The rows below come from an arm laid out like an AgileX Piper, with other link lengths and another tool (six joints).
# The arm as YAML. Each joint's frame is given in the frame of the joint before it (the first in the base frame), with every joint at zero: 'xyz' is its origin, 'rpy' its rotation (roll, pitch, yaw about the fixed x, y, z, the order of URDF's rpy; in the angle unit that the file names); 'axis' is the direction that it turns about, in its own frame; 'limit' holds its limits. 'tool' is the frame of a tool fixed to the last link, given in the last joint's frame.
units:
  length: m
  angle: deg
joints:
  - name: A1
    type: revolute
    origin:
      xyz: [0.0, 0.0, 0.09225]
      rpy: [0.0, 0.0, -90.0]
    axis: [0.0, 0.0, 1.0]
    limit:
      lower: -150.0
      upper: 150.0
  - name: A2
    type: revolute
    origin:
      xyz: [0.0, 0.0, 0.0]
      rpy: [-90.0, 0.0, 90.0]
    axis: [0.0, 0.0, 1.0]
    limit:
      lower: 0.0
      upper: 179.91
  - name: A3
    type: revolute
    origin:
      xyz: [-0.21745, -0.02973, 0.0]
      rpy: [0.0, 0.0, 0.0]
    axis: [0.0, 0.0, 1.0]
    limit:
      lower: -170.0
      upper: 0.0
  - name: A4
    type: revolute
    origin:
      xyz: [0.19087, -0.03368, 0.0]
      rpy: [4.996, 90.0, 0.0]
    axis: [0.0, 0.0, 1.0]
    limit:
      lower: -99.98
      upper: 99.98
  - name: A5
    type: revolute
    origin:
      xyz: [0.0, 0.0, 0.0]
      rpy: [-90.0, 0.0, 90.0]
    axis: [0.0, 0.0, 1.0]
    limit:
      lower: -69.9
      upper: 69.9
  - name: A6
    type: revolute
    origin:
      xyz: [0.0, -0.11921, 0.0]
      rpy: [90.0, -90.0, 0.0]
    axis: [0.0, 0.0, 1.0]
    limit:
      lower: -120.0
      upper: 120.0
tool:
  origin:
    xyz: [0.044, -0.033, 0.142]
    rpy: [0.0, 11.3, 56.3]
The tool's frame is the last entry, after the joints.
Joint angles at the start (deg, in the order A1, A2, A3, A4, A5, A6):
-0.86, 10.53, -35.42, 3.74, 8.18, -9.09
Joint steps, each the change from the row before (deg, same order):
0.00, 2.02, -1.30, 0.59, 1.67, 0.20
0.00, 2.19, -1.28, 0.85, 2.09, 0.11
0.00, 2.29, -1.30, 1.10, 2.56, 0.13
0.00, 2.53, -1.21, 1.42, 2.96, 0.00
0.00, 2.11, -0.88, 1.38, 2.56, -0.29
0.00, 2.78, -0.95, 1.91, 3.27, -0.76
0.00, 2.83, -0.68, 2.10, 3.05, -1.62
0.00, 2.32, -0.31, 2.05, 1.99, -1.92
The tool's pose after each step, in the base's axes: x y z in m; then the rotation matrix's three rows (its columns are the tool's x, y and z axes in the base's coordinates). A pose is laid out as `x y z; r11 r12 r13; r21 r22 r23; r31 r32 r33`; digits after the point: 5 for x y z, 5 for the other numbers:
0.21321 0.04137 0.32935; -0.43796 -0.20759 0.87470; 0.61214 -0.78143 0.12105; 0.65839 0.58845 0.46931
0.21992 0.04335 0.32167; -0.40916 -0.16883 0.89671; 0.59820 -0.79171 0.12390; 0.68902 0.58711 0.42493
0.22659 0.04622 0.31161; -0.37362 -0.12211 0.91951; 0.58019 -0.80421 0.12894; 0.72373 0.58167 0.37132
0.23347 0.05021 0.29808; -0.32816 -0.06583 0.94233; 0.55913 -0.81759 0.13760; 0.76138 0.57203 0.30510
0.23842 0.05424 0.28530; -0.28616 -0.01599 0.95805; 0.54274 -0.82670 0.14831; 0.78965 0.56241 0.24525
0.24370 0.06015 0.26722; -0.22779 0.05069 0.97239; 0.52536 -0.83442 0.16657; 0.81982 0.54880 0.16344
0.24758 0.06657 0.24770; -0.16868 0.11909 0.97845; 0.51783 -0.83394 0.19077; 0.83869 0.53885 0.07900
0.24991 0.07238 0.23236; -0.12625 0.17388 0.97664; 0.51535 -0.82974 0.21434; 0.84763 0.53037 0.01514

